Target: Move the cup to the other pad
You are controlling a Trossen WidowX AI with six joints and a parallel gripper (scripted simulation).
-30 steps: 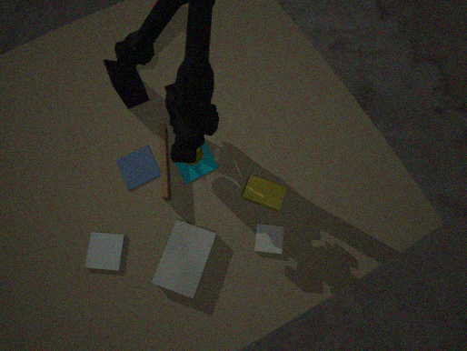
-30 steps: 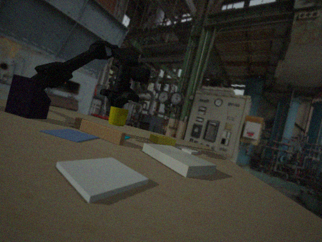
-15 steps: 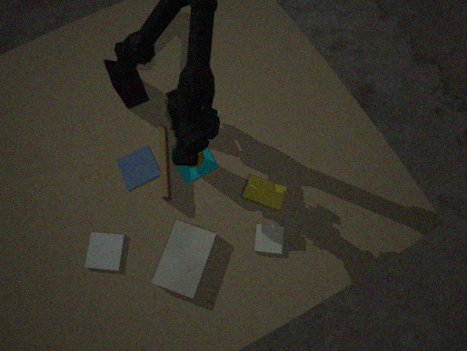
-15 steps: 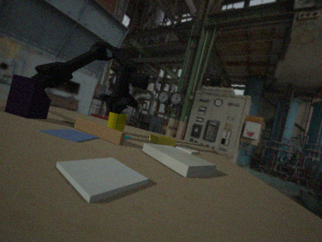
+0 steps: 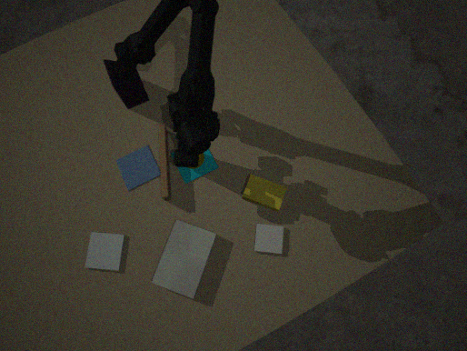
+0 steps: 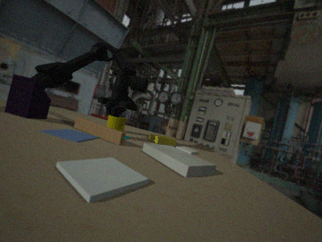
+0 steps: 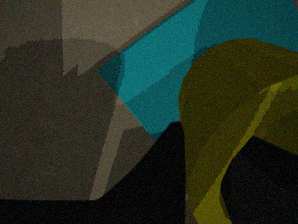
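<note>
My gripper tip is 20 mm short of the yellow cup and 10 mm to the left of it. The rest, counted from my gripper tip: low wooden bar (10 mm ahead, 100 mm to the right, 30 mm below); then cyan pad (30 mm ahead, 10 mm to the right, 50 mm below); then blue pad (10 mm behind, 180 mm to the right, 50 mm below).
</note>
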